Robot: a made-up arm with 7 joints. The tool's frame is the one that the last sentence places.
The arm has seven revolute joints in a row. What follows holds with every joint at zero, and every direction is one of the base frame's.
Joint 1 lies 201.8 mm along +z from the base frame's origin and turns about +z.
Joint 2 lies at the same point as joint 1 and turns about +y.
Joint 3 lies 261.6 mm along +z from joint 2 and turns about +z.
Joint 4 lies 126.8 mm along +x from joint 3 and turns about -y.
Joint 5 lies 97.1 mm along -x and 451.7 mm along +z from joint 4 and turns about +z.
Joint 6 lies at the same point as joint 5 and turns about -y.
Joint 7 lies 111.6 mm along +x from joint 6 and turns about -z.
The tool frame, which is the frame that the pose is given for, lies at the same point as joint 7; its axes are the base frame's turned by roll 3.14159, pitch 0 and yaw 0 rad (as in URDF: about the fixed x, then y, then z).
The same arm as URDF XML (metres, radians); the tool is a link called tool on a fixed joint. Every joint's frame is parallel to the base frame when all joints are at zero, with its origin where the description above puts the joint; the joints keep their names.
<robot name="arm">
  <link name="base_link"/>
  <link name="link1"/>
  <link name="link2"/>
  <link name="link3"/>
  <link name="link4"/>
  <link name="link5"/>
  <link name="link6"/>
  <link name="link7"/>
  <link name="tool"/>
  <joint name="joint 1" type="continuous">
    <parent link="base_link"/>
    <child link="link1"/>
    <origin xyz="0.0000 0.0000 0.2018" rpy="0.0000 0.0000 0.0000"/>
    <axis xyz="0 0 1"/>
  </joint>
  <joint name="joint 2" type="continuous">
    <parent link="link1"/>
    <child link="link2"/>
    <origin xyz="0.0000 0.0000 0.0000" rpy="0.0000 0.0000 0.0000"/>
    <axis xyz="0 1 0"/>
  </joint>
  <joint name="joint 3" type="continuous">
    <parent link="link2"/>
    <child link="link3"/>
    <origin xyz="0.0000 0.0000 0.2616" rpy="0.0000 0.0000 0.0000"/>
    <axis xyz="0 0 1"/>
  </joint>
  <joint name="joint 4" type="continuous">
    <parent link="link3"/>
    <child link="link4"/>
    <origin xyz="0.1268 0.0000 0.0000" rpy="0.0000 0.0000 0.0000"/>
    <axis xyz="0 -1 0"/>
  </joint>
  <joint name="joint 5" type="continuous">
    <parent link="link4"/>
    <child link="link5"/>
    <origin xyz="-0.0971 0.0000 0.4517" rpy="0.0000 0.0000 0.0000"/>
    <axis xyz="0 0 1"/>
  </joint>
  <joint name="joint 6" type="continuous">
    <parent link="link5"/>
    <child link="link6"/>
    <origin xyz="0.0000 0.0000 0.0000" rpy="0.0000 0.0000 0.0000"/>
    <axis xyz="0 -1 0"/>
  </joint>
  <joint name="joint 7" type="continuous">
    <parent link="link6"/>
    <child link="link7"/>
    <origin xyz="0.1116 0.0000 0.0000" rpy="0.0000 0.0000 0.0000"/>
    <axis xyz="0 0 -1"/>
  </joint>
  <joint name="tool_joint" type="fixed">
    <parent link="link7"/>
    <child link="tool"/>
    <origin xyz="0.0000 0.0000 0.0000" rpy="3.1416 0.0000 0.0000"/>
  </joint>
</robot>

